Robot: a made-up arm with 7 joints. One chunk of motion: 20 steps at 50 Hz.
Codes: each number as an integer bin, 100 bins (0 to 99) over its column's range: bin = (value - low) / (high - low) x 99, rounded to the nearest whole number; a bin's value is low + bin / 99 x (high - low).
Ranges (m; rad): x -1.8..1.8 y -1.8..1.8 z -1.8..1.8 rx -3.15..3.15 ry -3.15..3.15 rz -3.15..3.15
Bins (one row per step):
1: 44 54 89 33 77 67
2: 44 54 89 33 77 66
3: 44 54 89 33 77 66
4: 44 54 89 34 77 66
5: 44 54 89 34 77 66
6: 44 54 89 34 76 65
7: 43 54 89 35 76 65
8: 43 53 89 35 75 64
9: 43 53 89 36 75 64
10: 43 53 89 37 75 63
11: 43 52 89 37 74 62
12: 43 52 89 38 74 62
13: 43 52 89 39 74 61
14: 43 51 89 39 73 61
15: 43 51 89 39 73 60
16: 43 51 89 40 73 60
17: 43 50 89 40 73 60
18: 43 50 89 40 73 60
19: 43 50 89 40 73 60
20: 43 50 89 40 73 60
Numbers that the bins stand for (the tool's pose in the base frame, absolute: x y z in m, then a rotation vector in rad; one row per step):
1: -0.2000 0.1636 1.4364 -1.0500 1.7500 1.1136
2: -0.2000 0.1636 1.4364 -1.0500 1.7500 1.0500
3: -0.2000 0.1636 1.4364 -1.0500 1.7500 1.0500
4: -0.2000 0.1636 1.4364 -0.9864 1.7500 1.0500
5: -0.2000 0.1636 1.4364 -0.9864 1.7500 1.0500
6: -0.2000 0.1636 1.4364 -0.9864 1.6864 0.9864
7: -0.2364 0.1636 1.4364 -0.9227 1.6864 0.9864
8: -0.2364 0.1273 1.4364 -0.9227 1.6227 0.9227
9: -0.2364 0.1273 1.4364 -0.8591 1.6227 0.9227
10: -0.2364 0.1273 1.4364 -0.7955 1.6227 0.8591
11: -0.2364 0.0909 1.4364 -0.7955 1.5591 0.7955
12: -0.2364 0.0909 1.4364 -0.7318 1.5591 0.7955
13: -0.2364 0.0909 1.4364 -0.6682 1.5591 0.7318
14: -0.2364 0.0545 1.4364 -0.6682 1.4955 0.7318
15: -0.2364 0.0545 1.4364 -0.6682 1.4955 0.6682
16: -0.2364 0.0545 1.4364 -0.6045 1.4955 0.6682
17: -0.2364 0.0182 1.4364 -0.6045 1.4955 0.6682
18: -0.2364 0.0182 1.4364 -0.6045 1.4955 0.6682
19: -0.2364 0.0182 1.4364 -0.6045 1.4955 0.6682
20: -0.2364 0.0182 1.4364 -0.6045 1.4955 0.6682

